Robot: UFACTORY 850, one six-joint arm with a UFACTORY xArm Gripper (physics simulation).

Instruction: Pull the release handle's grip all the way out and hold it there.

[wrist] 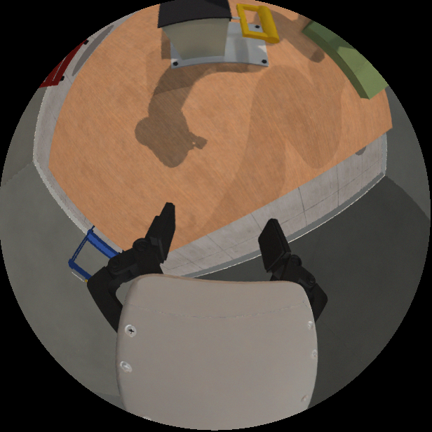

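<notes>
The release handle's yellow grip [270,24] is a rectangular loop at the top of the wrist view, to the right of a beige housing [196,40] with a black top. A thin light rod shows between the housing and the grip. The housing stands on a light metal plate [245,55] with dark bolts at its corners. The top of the housing is cut off by the view's edge. My gripper [221,222] is open, its black fingers wide apart and well away from the grip, with nothing between them.
The wooden table top [220,115] has a pale border. A green block [350,57] is at the upper right. Part of a red slatted object [62,67] shows at the upper left. A blue frame [103,243] is beyond the table edge at the lower left.
</notes>
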